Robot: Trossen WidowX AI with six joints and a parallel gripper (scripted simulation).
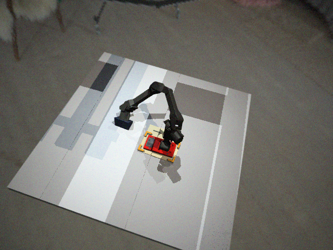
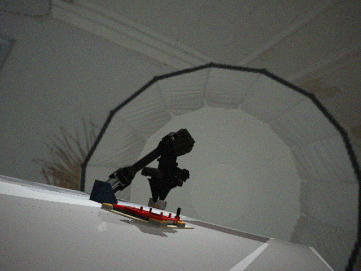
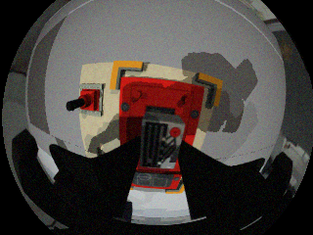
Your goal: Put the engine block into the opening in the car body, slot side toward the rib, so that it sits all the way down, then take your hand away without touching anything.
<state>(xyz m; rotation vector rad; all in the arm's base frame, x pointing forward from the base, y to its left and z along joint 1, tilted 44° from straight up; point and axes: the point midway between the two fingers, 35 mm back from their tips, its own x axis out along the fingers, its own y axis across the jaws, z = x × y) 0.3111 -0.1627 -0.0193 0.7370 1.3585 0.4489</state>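
The short black peg is 110 mm to the left of my gripper tip, 40 mm ahead of it and 30 mm below it. Also, from my gripper tip: grey ribbed engine block 10 mm below.
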